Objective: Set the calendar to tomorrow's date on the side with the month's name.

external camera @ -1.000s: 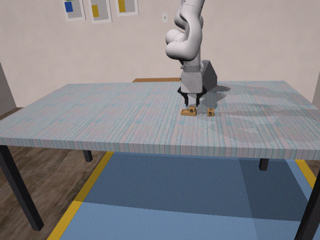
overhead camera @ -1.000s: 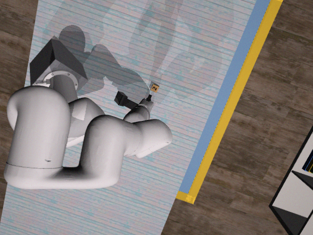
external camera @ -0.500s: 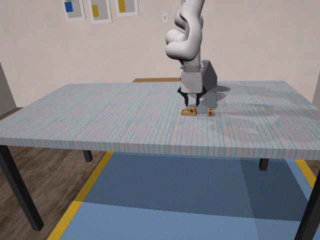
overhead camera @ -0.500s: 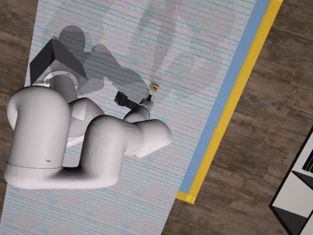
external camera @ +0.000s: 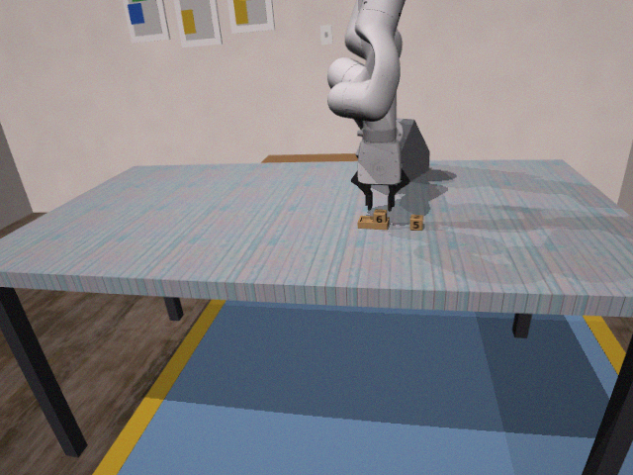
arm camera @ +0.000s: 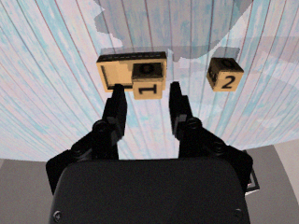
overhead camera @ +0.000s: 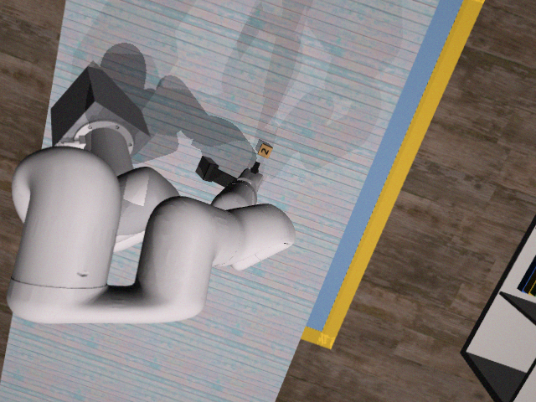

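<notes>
Now: the wooden digit cube 4 cm below my hand. From my hand the other things lie so: wooden calendar tray: 6 cm below, 1 cm to the right, 1 cm behind.
</notes>
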